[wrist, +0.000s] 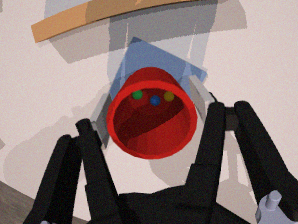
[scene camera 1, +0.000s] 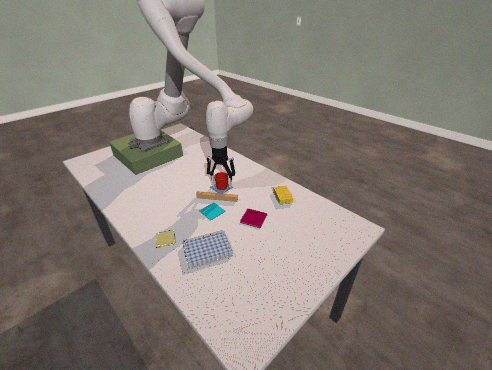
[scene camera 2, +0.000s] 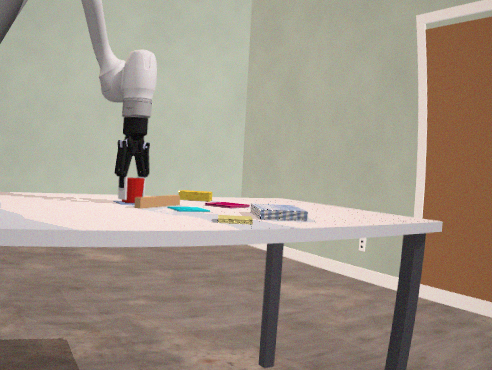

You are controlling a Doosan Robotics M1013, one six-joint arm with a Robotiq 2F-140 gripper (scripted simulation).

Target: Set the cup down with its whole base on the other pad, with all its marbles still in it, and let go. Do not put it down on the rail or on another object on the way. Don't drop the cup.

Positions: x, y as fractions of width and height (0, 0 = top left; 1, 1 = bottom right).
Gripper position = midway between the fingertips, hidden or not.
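Note:
My gripper (scene camera 2: 0.27, 0.54) is visible to me, and the wrist view (wrist: 0.51, 0.43) shows my gripper too. I also see a red cup (wrist: 0.46, 0.57).

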